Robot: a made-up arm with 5 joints. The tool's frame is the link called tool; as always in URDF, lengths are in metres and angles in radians. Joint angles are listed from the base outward.
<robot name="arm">
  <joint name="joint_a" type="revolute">
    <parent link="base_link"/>
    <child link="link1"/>
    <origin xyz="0.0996 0 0.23" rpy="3.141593 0 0"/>
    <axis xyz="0 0 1"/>
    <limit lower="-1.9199" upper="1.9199"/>
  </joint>
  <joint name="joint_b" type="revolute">
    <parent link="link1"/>
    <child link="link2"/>
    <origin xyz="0.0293 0.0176 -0.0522" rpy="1.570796 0 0"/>
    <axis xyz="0 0 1"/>
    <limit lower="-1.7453" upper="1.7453"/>
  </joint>
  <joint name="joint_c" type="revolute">
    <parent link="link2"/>
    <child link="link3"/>
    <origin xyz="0.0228 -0.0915 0"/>
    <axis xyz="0 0 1"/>
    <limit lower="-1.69" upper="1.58"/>
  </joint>
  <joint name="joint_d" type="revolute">
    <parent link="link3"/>
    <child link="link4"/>
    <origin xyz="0.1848 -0.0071 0"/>
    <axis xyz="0 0 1"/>
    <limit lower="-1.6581" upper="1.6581"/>
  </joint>
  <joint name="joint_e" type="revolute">
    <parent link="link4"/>
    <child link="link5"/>
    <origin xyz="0.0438 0 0.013" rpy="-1.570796 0 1.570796"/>
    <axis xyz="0 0 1"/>
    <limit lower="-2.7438" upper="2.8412"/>
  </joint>
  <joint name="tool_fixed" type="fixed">
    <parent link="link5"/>
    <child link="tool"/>
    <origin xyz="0 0 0" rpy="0 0 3.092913"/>
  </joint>
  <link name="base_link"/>
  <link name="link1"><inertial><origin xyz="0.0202 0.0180 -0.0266"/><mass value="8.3"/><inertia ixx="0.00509" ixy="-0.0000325" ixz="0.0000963" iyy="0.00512" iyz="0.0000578" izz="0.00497"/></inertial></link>
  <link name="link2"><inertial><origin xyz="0.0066 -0.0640 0.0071"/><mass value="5.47"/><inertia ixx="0.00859" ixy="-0.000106" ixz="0" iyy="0.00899" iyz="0" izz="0.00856"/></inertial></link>
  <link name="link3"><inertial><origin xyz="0.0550 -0.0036 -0.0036"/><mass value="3.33"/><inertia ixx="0.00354" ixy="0.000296" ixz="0" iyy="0.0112" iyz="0" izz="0.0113"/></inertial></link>
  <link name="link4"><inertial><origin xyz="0.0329 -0.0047 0.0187"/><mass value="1.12"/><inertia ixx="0.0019" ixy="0" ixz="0.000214" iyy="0.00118" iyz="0" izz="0.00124"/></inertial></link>
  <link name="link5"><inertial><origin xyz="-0.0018 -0.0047 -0.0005"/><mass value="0.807"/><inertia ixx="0.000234" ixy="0" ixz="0" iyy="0.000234" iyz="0" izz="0.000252"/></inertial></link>
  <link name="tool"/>
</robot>
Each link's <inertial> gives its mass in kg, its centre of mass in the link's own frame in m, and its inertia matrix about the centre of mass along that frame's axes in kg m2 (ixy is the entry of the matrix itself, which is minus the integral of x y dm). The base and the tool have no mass. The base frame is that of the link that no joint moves.
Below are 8 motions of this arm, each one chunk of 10 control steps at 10 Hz.
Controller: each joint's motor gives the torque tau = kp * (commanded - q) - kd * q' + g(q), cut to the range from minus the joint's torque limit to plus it. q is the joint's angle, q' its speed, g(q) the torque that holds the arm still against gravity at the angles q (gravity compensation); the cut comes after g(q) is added. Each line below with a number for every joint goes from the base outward.
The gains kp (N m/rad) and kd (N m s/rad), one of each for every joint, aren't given. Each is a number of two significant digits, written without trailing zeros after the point. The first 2 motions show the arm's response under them.
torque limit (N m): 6.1 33 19 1.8 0.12
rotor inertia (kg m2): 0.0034 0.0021 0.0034 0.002 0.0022
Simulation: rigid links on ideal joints. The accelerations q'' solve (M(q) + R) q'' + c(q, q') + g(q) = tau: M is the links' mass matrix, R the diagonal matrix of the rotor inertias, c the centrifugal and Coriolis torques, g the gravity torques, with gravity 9.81 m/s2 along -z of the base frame. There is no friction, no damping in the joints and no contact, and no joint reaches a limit. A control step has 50 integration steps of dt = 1/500 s. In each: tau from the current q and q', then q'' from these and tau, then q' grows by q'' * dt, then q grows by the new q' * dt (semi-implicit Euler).
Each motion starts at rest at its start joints. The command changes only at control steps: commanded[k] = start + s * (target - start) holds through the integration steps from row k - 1 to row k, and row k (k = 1, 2, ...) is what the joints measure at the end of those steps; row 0 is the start. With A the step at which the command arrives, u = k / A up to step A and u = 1 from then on. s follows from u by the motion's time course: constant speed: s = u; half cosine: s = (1 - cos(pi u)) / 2; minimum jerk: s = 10 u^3 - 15 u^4 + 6 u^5; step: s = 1 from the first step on.
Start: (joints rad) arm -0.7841 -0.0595 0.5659 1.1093 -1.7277
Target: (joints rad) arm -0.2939 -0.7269 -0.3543 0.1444 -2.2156
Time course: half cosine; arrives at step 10
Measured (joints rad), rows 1 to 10:
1: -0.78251 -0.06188 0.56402 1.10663 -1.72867
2: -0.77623 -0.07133 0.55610 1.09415 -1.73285
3: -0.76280 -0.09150 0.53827 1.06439 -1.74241
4: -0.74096 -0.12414 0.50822 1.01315 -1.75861
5: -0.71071 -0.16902 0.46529 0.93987 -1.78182
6: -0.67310 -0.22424 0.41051 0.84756 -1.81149
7: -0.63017 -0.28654 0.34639 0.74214 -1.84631
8: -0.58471 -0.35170 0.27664 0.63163 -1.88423
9: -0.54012 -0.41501 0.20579 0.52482 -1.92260
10: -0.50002 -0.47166 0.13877 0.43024 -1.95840
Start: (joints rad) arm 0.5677 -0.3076 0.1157 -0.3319 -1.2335
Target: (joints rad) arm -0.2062 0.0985 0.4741 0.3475 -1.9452
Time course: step
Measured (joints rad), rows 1 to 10:
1: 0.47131 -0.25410 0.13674 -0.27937 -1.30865
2: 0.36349 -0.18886 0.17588 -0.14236 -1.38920
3: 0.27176 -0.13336 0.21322 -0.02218 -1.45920
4: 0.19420 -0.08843 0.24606 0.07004 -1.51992
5: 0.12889 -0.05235 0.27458 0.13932 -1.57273
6: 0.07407 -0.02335 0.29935 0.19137 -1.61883
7: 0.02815 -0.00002 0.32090 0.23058 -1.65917
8: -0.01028 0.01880 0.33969 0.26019 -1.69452
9: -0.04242 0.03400 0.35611 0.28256 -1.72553
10: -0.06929 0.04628 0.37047 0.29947 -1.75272
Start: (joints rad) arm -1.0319 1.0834 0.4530 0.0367 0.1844
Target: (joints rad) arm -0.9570 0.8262 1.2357 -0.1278 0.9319
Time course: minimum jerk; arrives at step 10
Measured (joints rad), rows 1 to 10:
1: -1.03182 1.08299 0.45373 0.03622 0.18494
2: -1.03125 1.08031 0.45860 0.03325 0.18876
3: -1.02962 1.07317 0.47207 0.02598 0.20017
4: -1.02650 1.06009 0.49764 0.01373 0.22301
5: -1.02172 1.04089 0.53657 -0.00295 0.25917
6: -1.01548 1.01674 0.58751 -0.02239 0.30791
7: -1.00829 0.98988 0.64671 -0.04228 0.36595
8: -1.00088 0.96313 0.70895 -0.06019 0.42825
9: -0.99395 0.93905 0.76891 -0.07433 0.48930
10: -0.98797 0.91901 0.82308 -0.08443 0.54494

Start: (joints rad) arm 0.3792 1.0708 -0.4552 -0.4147 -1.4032
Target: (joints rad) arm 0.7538 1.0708 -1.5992 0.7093 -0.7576
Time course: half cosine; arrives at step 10
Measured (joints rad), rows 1 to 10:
1: 0.38015 1.07110 -0.45813 -0.40834 -1.40164
2: 0.38424 1.07195 -0.46951 -0.38513 -1.39532
3: 0.39349 1.07316 -0.49368 -0.33905 -1.38152
4: 0.40910 1.07451 -0.53316 -0.26832 -1.35867
5: 0.43127 1.07577 -0.58838 -0.17502 -1.32643
6: 0.45928 1.07673 -0.65775 -0.06466 -1.28573
7: 0.49169 1.07721 -0.73786 0.05460 -1.23862
8: 0.52641 1.07707 -0.82384 0.17319 -1.18809
9: 0.56099 1.07623 -0.90991 0.28131 -1.13766
10: 0.59277 1.07472 -0.98999 0.37006 -1.09104

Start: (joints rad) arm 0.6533 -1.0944 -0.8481 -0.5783 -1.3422
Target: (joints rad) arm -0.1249 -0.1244 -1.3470 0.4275 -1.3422
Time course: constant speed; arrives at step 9
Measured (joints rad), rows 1 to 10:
1: 0.64086 -1.07910 -0.85800 -0.56831 -1.34074
2: 0.61651 -1.04726 -0.87316 -0.53697 -1.33958
3: 0.58204 -1.00129 -0.89247 -0.48619 -1.33895
4: 0.53909 -0.94375 -0.91547 -0.42017 -1.33881
5: 0.48903 -0.87678 -0.94181 -0.34263 -1.33911
6: 0.43309 -0.80215 -0.97117 -0.25644 -1.33978
7: 0.37227 -0.72126 -1.00323 -0.16379 -1.34075
8: 0.30745 -0.63525 -1.03769 -0.06626 -1.34196
9: 0.23934 -0.54505 -1.07429 0.03495 -1.34335
10: 0.18168 -0.46656 -1.10268 0.12997 -1.34530

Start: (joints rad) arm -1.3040 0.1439 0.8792 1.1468 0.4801
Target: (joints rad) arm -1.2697 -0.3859 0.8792 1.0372 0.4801
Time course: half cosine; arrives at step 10
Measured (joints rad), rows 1 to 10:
1: -1.30390 0.14177 0.87941 1.14661 0.48013
2: -1.30348 0.13363 0.87997 1.14547 0.48022
3: -1.30256 0.11669 0.88069 1.14243 0.48035
4: -1.30105 0.08970 0.88141 1.13687 0.48048
5: -1.29895 0.05290 0.88198 1.12862 0.48055
6: -1.29632 0.00792 0.88228 1.11796 0.48054
7: -1.29332 -0.04244 0.88225 1.10558 0.48042
8: -1.29015 -0.09455 0.88186 1.09245 0.48022
9: -1.28704 -0.14441 0.88114 1.07971 0.47995
10: -1.28422 -0.18802 0.88015 1.06849 0.47964

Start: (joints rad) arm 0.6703 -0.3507 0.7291 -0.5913 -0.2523
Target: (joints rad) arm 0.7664 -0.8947 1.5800 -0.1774 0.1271
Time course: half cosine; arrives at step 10
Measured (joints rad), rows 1 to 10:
1: 0.67059 -0.35303 0.73142 -0.58947 -0.25148
2: 0.67178 -0.36177 0.74028 -0.58244 -0.24807
3: 0.67437 -0.37968 0.75881 -0.56786 -0.24044
4: 0.67864 -0.40796 0.78871 -0.54477 -0.22761
5: 0.68461 -0.44628 0.83020 -0.51354 -0.20935
6: 0.69205 -0.49286 0.88199 -0.47567 -0.18610
7: 0.70054 -0.54474 0.94150 -0.43354 -0.15897
8: 0.70949 -0.59815 1.00515 -0.39005 -0.12953
9: 0.71820 -0.64892 1.06870 -0.34844 -0.09973
10: 0.72601 -0.69296 1.12769 -0.31194 -0.07164

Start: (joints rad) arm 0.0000 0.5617 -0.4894 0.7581 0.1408
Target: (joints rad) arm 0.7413 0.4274 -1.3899 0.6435 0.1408
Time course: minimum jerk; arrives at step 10
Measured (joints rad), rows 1 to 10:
1: 0.00068 0.56165 -0.49014 0.75842 0.14092
2: 0.00553 0.56118 -0.49518 0.75996 0.14163
3: 0.01999 0.55930 -0.50959 0.76194 0.14311
4: 0.04878 0.55493 -0.53760 0.76199 0.14506
5: 0.09398 0.54742 -0.58107 0.75762 0.14685
6: 0.15428 0.53679 -0.63877 0.74736 0.14784
7: 0.22513 0.52371 -0.70661 0.73153 0.14764
8: 0.29974 0.50934 -0.77863 0.71205 0.14622
9: 0.37079 0.49501 -0.84862 0.69174 0.14392
10: 0.43291 0.48198 -0.91225 0.67348 0.14136

